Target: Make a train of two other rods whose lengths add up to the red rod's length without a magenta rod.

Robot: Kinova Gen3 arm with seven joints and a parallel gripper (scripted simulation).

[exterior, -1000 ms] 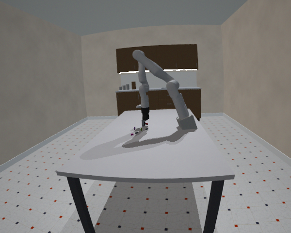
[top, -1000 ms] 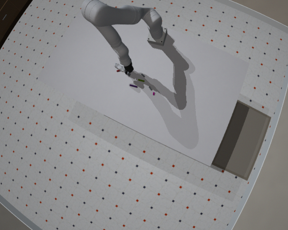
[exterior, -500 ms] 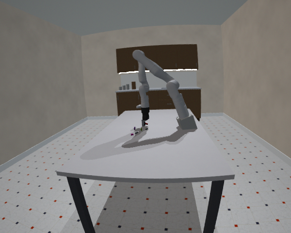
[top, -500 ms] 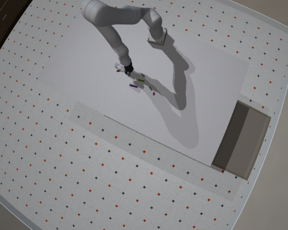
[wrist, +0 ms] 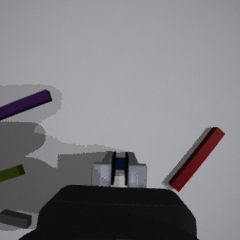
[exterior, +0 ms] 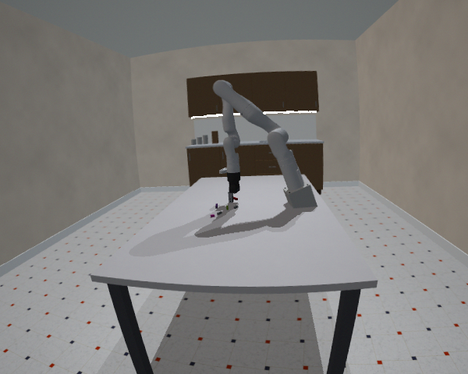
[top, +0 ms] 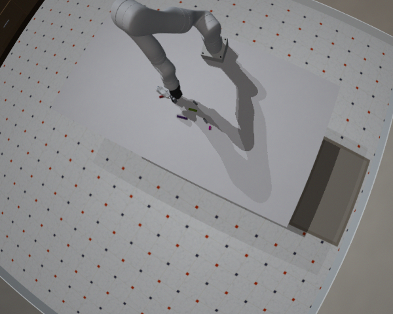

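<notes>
My gripper is now 1 cm above the blue rod. The rest, counted from my hand: purple rod: 6 cm ahead, 10 cm to the left, 1 cm below; lime rod: 2 cm behind, 12 cm to the left, 1 cm below; red rod: 7 cm to the right, 1 cm below.
</notes>
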